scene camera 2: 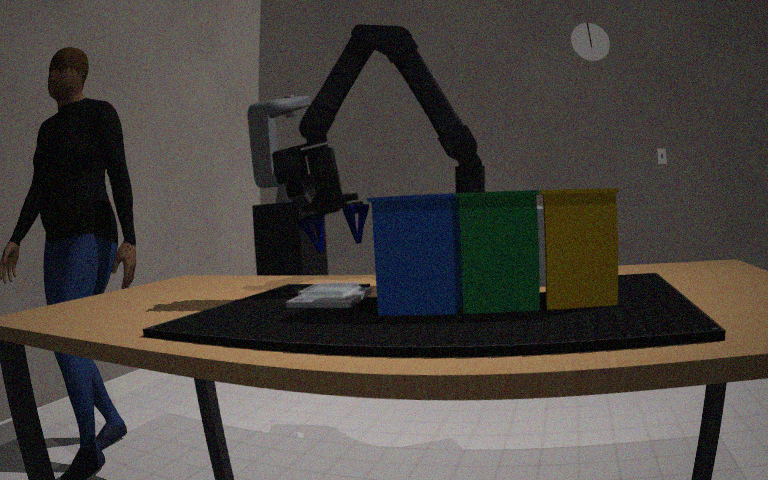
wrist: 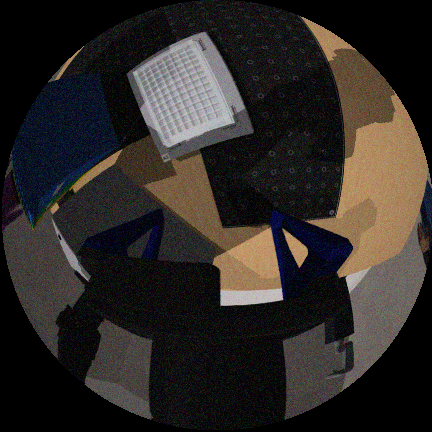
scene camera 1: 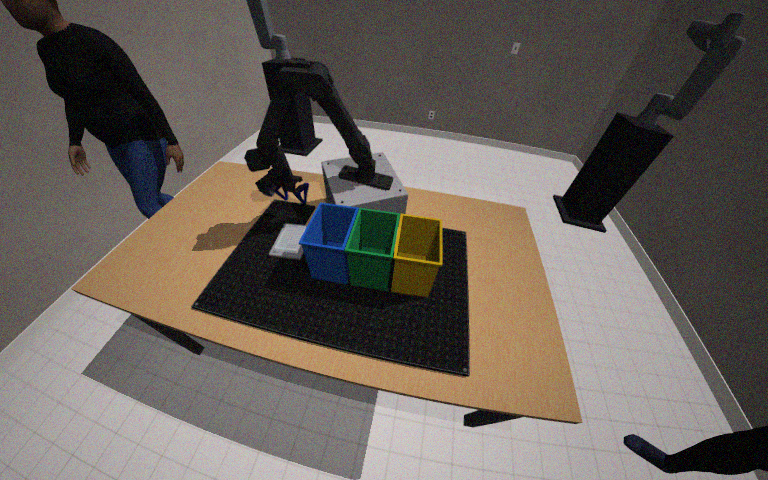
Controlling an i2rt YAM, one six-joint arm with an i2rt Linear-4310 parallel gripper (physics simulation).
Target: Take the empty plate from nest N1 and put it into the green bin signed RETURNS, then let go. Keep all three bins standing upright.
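Frame: origin at the arm's base, x ahead, y left, z up, level; millimetres.
Seen in the pictures: gripper, between the fingertips: (scene camera 2: 339,247) (wrist: 216,214) (scene camera 1: 295,201); arm's base, origin of its link: (scene camera 1: 366,178).
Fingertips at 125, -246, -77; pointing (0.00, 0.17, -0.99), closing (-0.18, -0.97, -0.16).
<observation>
Pixels of each thing's top centre, then the offset from my fingertips to it, as dx, dy, dz. Level surfaces: height alone.
- grey nest, centre of its top: (wrist: 178,88) (scene camera 2: 330,292) (scene camera 1: 291,238) +124, +34, -72
- green bin, centre of its top: (scene camera 2: 500,192) (scene camera 1: 374,230) +148, +360, +93
- blue bin, centre of its top: (scene camera 2: 421,195) (scene camera 1: 330,224) +161, +228, +93
- yellow bin, centre of its top: (scene camera 2: 576,189) (scene camera 1: 419,237) +135, +491, +93
- black mat, height of its surface: dz -87
The pale, gridded plate (scene camera 1: 292,236) (scene camera 2: 334,288) (wrist: 182,95) lies flat in a grey nest (wrist: 215,60) on the black mat, left of the bins in both scene views. No nest label is readable. My gripper (scene camera 1: 295,201) (scene camera 2: 340,246) (wrist: 216,214) is open, with nothing between its blue fingers. It hangs above and behind the plate, apart from it, near the mat's rear left corner. The green bin (scene camera 1: 369,272) (scene camera 2: 498,254) stands upright between the blue bin (scene camera 1: 328,267) (scene camera 2: 416,257) (wrist: 65,120) and the yellow bin (scene camera 1: 413,277) (scene camera 2: 580,254), both upright. No RETURNS sign is readable.
The blue bin stands close beside the nest. The arm's grey base block (scene camera 1: 368,195) stands behind the bins. The black mat (scene camera 1: 339,333) (scene camera 2: 453,336) (wrist: 300,175) lies on the wooden table (scene camera 1: 504,316) (scene camera 2: 679,367). A person (scene camera 1: 101,84) (scene camera 2: 79,169) stands beyond the table at the left.
</observation>
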